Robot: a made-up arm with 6 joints. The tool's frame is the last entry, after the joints. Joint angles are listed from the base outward. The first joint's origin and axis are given. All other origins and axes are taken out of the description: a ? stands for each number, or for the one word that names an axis. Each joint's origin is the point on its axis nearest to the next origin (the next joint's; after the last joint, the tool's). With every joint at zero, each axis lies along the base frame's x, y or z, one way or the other. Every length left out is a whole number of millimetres.
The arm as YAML. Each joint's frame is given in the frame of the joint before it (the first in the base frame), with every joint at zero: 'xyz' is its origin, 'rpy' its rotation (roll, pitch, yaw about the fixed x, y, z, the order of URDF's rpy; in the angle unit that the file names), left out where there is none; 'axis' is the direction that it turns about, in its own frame. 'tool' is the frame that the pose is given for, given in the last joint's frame.
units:
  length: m
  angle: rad
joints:
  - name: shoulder
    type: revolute
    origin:
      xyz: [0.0, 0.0, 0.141]
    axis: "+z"
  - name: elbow
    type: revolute
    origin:
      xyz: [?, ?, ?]
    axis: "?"
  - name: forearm
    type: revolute
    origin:
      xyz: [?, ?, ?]
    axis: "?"
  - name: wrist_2
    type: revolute
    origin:
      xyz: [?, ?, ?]
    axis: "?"
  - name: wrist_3
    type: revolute
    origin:
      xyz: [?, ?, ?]
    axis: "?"
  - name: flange
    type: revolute
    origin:
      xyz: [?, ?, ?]
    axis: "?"
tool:
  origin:
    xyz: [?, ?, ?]
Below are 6 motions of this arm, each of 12 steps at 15 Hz.
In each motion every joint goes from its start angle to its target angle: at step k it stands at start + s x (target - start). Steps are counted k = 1, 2, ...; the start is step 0. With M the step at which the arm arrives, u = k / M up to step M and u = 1 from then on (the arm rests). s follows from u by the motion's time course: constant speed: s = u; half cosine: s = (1 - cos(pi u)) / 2; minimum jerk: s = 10 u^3 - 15 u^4 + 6 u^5.
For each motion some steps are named. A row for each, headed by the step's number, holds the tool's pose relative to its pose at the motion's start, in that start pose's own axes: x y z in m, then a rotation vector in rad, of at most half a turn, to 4 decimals.
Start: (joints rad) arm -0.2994 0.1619 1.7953 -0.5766 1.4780 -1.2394
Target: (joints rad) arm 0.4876 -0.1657 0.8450 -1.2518 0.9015 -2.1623
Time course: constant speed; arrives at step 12
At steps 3, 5, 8, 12:
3: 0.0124 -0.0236 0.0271 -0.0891 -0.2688 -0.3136
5: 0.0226 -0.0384 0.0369 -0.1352 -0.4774 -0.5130
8: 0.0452 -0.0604 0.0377 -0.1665 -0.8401 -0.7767
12: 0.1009 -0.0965 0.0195 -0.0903 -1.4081 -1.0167

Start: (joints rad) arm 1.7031 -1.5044 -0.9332 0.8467 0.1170 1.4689
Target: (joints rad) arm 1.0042 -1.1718 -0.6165 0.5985 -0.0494 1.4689
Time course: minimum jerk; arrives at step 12
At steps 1, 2, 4, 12:
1: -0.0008 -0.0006 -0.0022 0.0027 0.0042 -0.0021
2: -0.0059 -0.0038 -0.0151 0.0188 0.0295 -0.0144
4: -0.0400 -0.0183 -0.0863 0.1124 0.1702 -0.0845
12: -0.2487 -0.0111 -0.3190 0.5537 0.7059 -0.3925

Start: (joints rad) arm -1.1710 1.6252 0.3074 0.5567 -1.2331 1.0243
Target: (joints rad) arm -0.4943 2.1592 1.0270 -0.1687 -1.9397 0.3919
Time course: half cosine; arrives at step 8
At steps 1, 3, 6, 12:
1: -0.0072 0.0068 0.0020 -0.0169 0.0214 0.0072
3: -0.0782 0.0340 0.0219 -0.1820 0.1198 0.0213
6: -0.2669 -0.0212 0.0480 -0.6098 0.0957 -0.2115
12: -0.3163 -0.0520 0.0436 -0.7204 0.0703 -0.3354

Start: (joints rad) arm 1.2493 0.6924 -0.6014 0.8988 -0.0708 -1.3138
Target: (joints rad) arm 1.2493 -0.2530 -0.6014 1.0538 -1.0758 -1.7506
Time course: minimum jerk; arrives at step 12
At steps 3, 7, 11, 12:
3: -0.0011 -0.0190 -0.0283 -0.0010 -0.1732 -0.0060
7: 0.0474 -0.1111 -0.2020 0.1860 -1.0855 -0.0663
11: 0.1391 -0.1504 -0.3108 0.4682 -1.6149 -0.0982
12: 0.1409 -0.1508 -0.3123 0.4734 -1.6224 -0.0985

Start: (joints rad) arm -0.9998 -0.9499 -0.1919 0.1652 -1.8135 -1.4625
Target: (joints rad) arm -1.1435 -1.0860 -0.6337 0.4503 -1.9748 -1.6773
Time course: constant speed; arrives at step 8
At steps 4, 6, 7, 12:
4: -0.0139 0.1304 -0.0306 -0.2593 -0.0073 -0.0578
6: -0.0240 0.1897 -0.0576 -0.3880 -0.0257 -0.0974
7: -0.0295 0.2173 -0.0737 -0.4517 -0.0386 -0.1198
12: -0.0352 0.2435 -0.0914 -0.5149 -0.0540 -0.1438

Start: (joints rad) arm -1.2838 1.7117 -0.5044 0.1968 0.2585 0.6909
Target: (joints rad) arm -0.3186 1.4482 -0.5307 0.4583 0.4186 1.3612
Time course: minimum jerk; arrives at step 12
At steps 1, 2, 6, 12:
1: 0.0011 -0.0012 -0.0025 0.0008 0.0031 0.0011
2: 0.0072 -0.0081 -0.0177 0.0056 0.0215 0.0075
6: 0.0333 -0.1136 -0.2589 0.1166 0.2849 0.1021
12: -0.0721 -0.2016 -0.4953 0.3086 0.5191 0.1864

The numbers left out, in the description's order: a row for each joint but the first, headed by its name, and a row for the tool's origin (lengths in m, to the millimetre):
elbow: xyz -0.016 -0.101 0.0, axis +x
forearm: xyz 0.0 0.03 0.105, axis +z
wrist_2: xyz 0.143 0.302 0.0, axis +x
wrist_3: xyz 0.0 0.21 -0.025, axis +x
flange: xyz 0.0 0.075 0.038, axis +z
tool: xyz 0.103 -0.068 0.0

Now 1 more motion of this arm.
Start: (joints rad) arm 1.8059 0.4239 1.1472 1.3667 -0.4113 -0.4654
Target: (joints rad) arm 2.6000 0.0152 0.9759 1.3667 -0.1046 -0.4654
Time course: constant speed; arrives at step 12
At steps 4, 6, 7, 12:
4: -0.0022 -0.0221 -0.0292 0.0006 0.2784 -0.0346
6: -0.0103 -0.0361 -0.0482 -0.0124 0.4104 -0.0529
7: -0.0164 -0.0440 -0.0581 -0.0221 0.4744 -0.0620
12: -0.0655 -0.0946 -0.1060 -0.1013 0.7727 -0.1023

